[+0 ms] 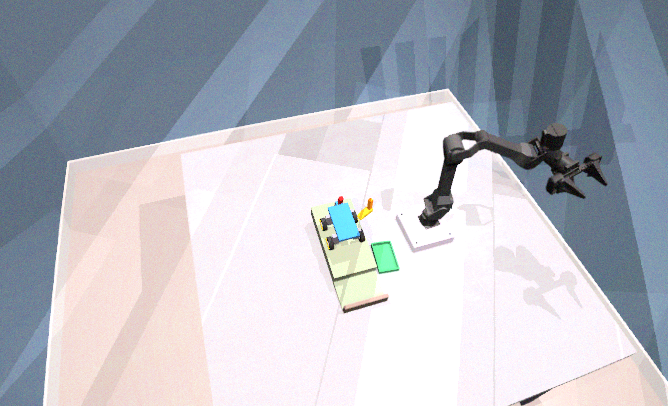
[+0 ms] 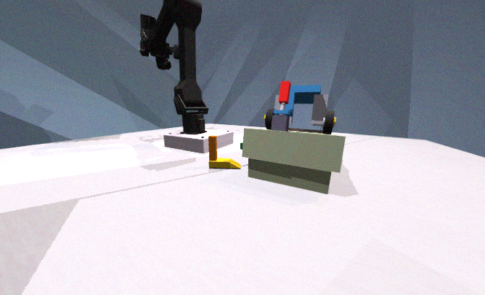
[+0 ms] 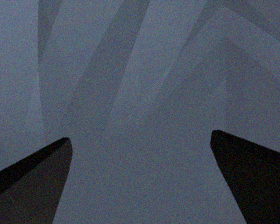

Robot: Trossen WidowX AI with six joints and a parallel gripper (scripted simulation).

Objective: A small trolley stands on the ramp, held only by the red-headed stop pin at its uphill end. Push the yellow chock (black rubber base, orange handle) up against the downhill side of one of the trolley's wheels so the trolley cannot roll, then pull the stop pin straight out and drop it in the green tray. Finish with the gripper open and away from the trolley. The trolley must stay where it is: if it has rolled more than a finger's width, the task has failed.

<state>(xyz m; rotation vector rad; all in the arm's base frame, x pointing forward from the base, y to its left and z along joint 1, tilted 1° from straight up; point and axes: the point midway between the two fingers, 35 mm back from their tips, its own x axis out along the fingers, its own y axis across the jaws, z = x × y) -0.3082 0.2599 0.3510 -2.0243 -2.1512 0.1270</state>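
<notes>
Now: the red-headed stop pin 610 mm ahead of my gripper tip, 430 mm to the right of it and 270 mm below it. From my gripper tip the other things lie so: yellow chock (500 mm ahead, 430 mm to the right, 380 mm below); then green tray (520 mm ahead, 400 mm below, 230 mm to the right); then brown lip (660 mm ahead, 370 mm below, 80 mm to the right).
</notes>
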